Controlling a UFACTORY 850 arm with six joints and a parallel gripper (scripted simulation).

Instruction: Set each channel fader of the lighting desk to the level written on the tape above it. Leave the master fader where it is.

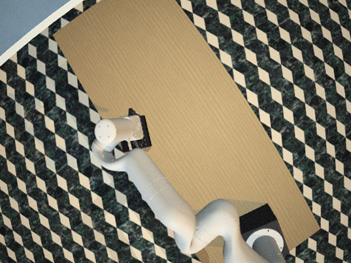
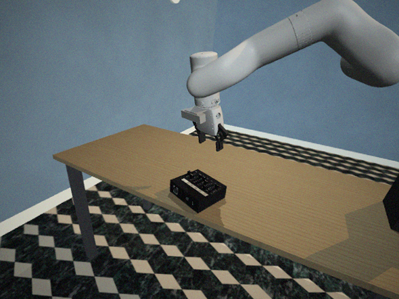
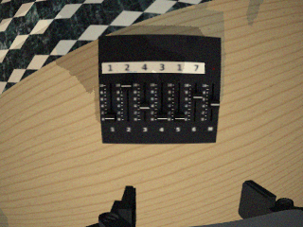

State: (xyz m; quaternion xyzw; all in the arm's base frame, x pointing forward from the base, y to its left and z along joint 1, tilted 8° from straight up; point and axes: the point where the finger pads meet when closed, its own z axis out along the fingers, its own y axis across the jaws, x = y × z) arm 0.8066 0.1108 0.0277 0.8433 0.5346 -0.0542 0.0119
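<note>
Right now my hand is 130 mm above the master fader, 70 mm short of it and 30 mm to the right of it.
</note>
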